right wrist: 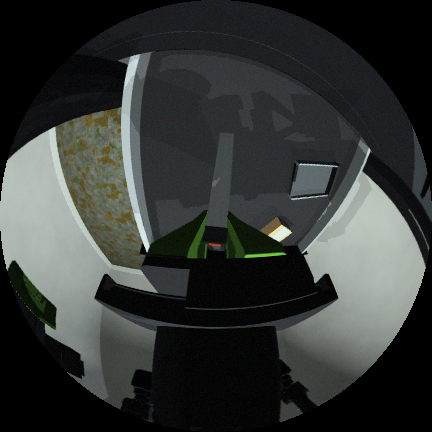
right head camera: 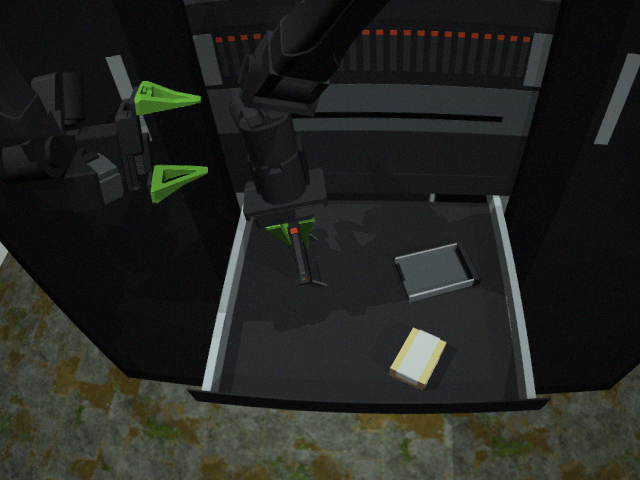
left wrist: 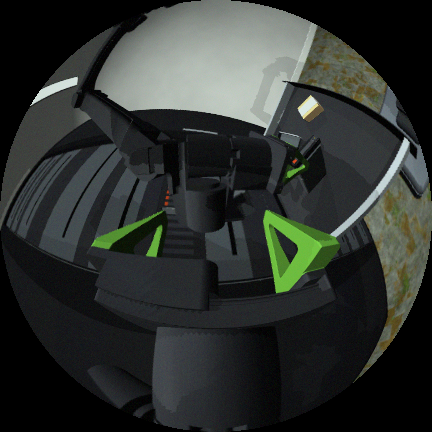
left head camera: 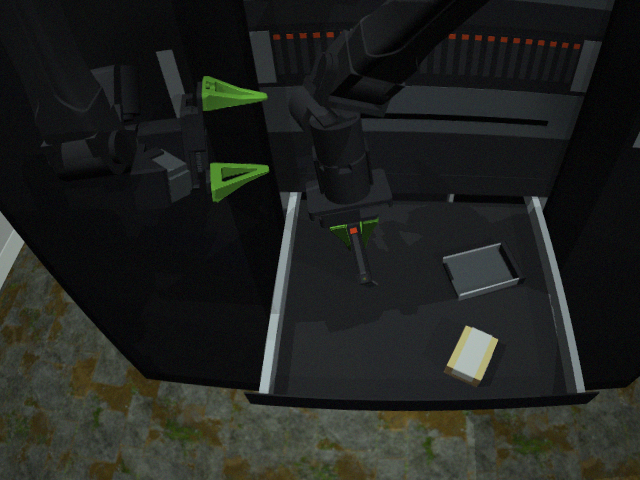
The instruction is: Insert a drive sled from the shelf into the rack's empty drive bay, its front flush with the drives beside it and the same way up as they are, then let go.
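Places are measured from the left arm's base along level axes (x ahead, y left, z up), in millimetres.
Where they show: left gripper, fingertip midpoint: (right head camera: 204, 136) (left wrist: 215, 215) (left head camera: 268, 134); right gripper, fingertip midpoint: (right wrist: 215, 215) (right head camera: 299, 246) (left wrist: 304, 163) (left head camera: 357, 246).
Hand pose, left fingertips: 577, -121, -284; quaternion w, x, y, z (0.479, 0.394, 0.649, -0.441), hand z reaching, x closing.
Note:
Things, the pixels of their top centre, and the offset from my left fingertips, as dx, dy, dz. Level surfaces: height alone.
- drive sled at its top centre: (right wrist: 232, 248) (right head camera: 303, 226) (left head camera: 363, 226) (left wrist: 287, 156) -33, -112, -131
- pulled-out shelf at its surface level: dz -270
- open grey tray at its top centre: (right head camera: 438, 267) (left head camera: 485, 266) (right wrist: 318, 181) (left wrist: 283, 142) -7, -306, -253
- cream-and-white box at its top centre: (right head camera: 419, 354) (left head camera: 473, 351) (right wrist: 275, 237) (left wrist: 306, 106) -160, -269, -243
My right gripper (left head camera: 356, 243) (right head camera: 298, 243) (right wrist: 215, 215) is shut on a drive sled (left head camera: 360, 260) (right head camera: 300, 260) (left wrist: 314, 164) (right wrist: 221, 185), a thin dark plate with an orange tab at the finger end. It holds the sled over the left part of the pulled-out shelf (left head camera: 336, 361) (right head camera: 284, 361), in front of the rack. The sled's narrow edge shows in both head views. A row of drives (left head camera: 491, 59) (right head camera: 434, 59) with orange tabs stands in the rack above. My right arm covers part of this row; the empty bay does not show. My left gripper (left head camera: 267, 132) (right head camera: 204, 134) is open and empty at the left.
On the shelf's right part lie an open grey tray (left head camera: 480, 271) (right head camera: 434, 271) (right wrist: 314, 181) and a cream-and-white box (left head camera: 473, 353) (right head camera: 418, 356) (left wrist: 310, 108) (right wrist: 279, 231). Pale side rails (left head camera: 279, 310) (right head camera: 220, 315) border the shelf. Dark rack doors stand at both sides.

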